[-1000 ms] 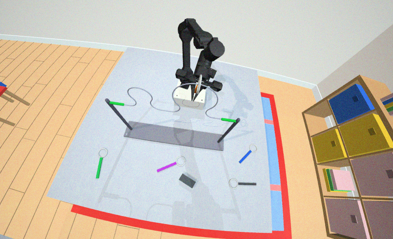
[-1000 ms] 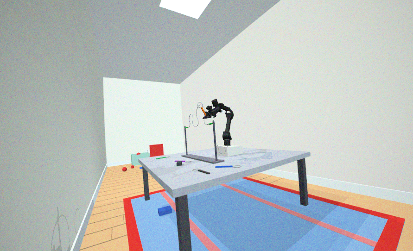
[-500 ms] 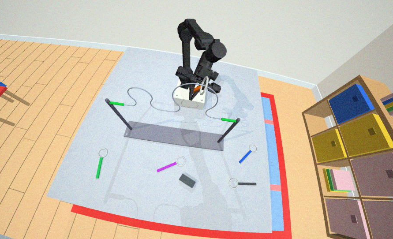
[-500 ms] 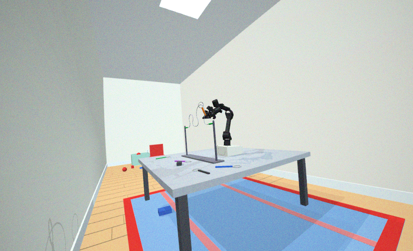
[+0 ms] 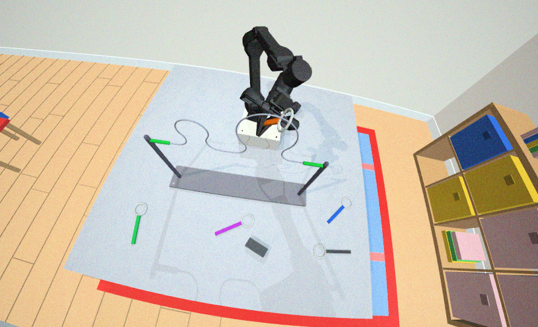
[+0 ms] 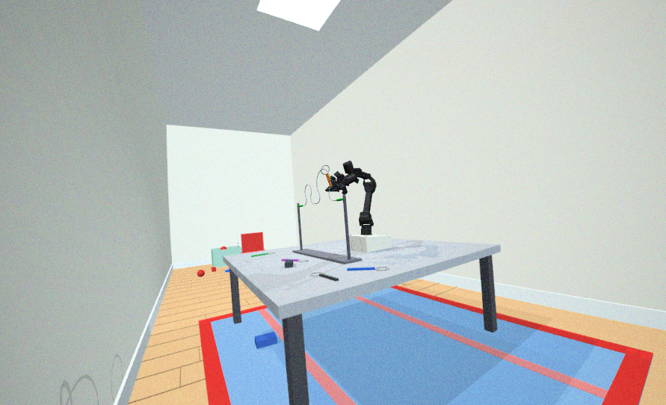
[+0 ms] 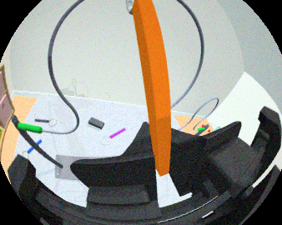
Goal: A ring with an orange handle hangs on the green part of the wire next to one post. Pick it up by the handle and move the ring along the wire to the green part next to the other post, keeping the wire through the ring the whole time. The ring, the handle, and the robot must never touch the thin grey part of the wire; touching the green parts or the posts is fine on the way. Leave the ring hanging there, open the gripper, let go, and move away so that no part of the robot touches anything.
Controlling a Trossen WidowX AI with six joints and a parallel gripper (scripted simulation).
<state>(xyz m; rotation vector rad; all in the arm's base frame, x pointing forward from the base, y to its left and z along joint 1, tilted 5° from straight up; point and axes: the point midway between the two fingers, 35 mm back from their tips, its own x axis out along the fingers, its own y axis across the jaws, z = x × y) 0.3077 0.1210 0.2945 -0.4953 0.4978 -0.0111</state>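
Right now the orange-handled ring is 40 mm to the left of my gripper tip and 80 mm above it. Round my gripper tip: blue-handled ring 20 mm behind, 450 mm to the left, 390 mm below; then dark block 270 mm ahead, 110 mm to the left, 380 mm below; then purple-handled ring 200 mm ahead, 390 mm below.
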